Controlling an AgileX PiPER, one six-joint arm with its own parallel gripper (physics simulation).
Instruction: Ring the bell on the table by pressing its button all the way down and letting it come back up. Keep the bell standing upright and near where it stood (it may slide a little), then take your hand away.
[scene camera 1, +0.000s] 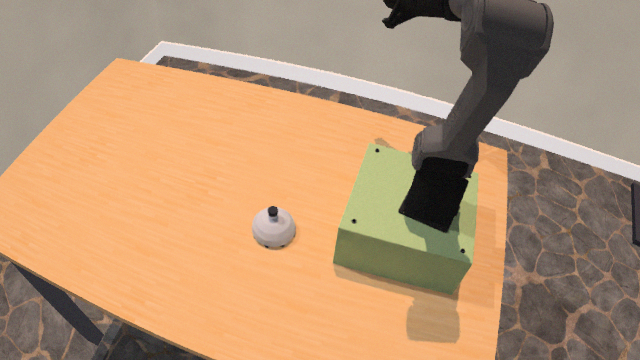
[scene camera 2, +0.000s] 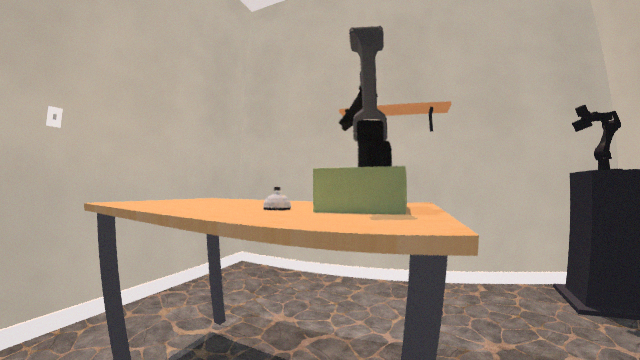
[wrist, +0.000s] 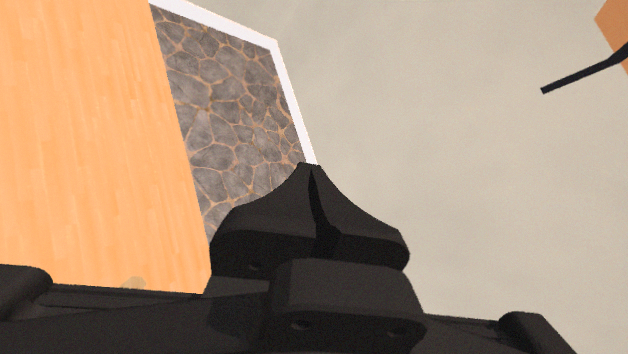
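The bell (scene camera 1: 274, 231) (scene camera 2: 277, 203) is a pale grey dome that stands upright on the wooden table (scene camera 1: 165, 165) (scene camera 2: 175, 212) (wrist: 90, 150), left of the green block. Its black button (scene camera 1: 272, 211) (scene camera 2: 277, 189) stands up at the top, with nothing touching it. My gripper (wrist: 306, 177) is shut and empty, its two fingertips together. In scene camera 1 the gripper (scene camera 1: 387, 14) is at the top edge, high up and well away from the bell. The bell does not show in the wrist view.
A green block (scene camera 1: 380, 195) (scene camera 2: 360, 190) carries the arm's base at the right part of the table. A wall shelf (scene camera 2: 415, 108) shows behind the arm. A dark pedestal (scene camera 2: 605, 240) with another black arm (scene camera 2: 606, 135) stands far right, off the table.
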